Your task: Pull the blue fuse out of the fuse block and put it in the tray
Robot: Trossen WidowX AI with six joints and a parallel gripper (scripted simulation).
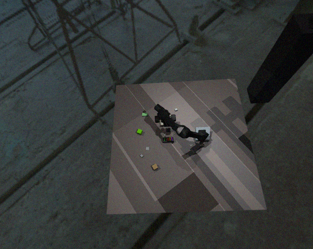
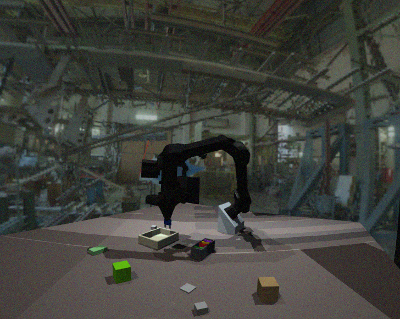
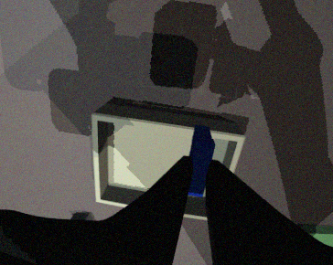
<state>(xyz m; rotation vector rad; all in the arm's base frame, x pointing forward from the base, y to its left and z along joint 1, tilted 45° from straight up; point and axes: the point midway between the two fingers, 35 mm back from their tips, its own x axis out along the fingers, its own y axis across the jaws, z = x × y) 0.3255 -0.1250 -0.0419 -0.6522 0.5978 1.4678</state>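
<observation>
My gripper tip is now 2 cm past the tray, 6 cm to the left of it and 10 cm above it. Round my gripper tip: blue fuse (1 cm below); then bright green cube (25 cm ahead, 5 cm to the left, 8 cm below); then flat green block (20 cm ahead, 15 cm to the right, 9 cm below).
</observation>
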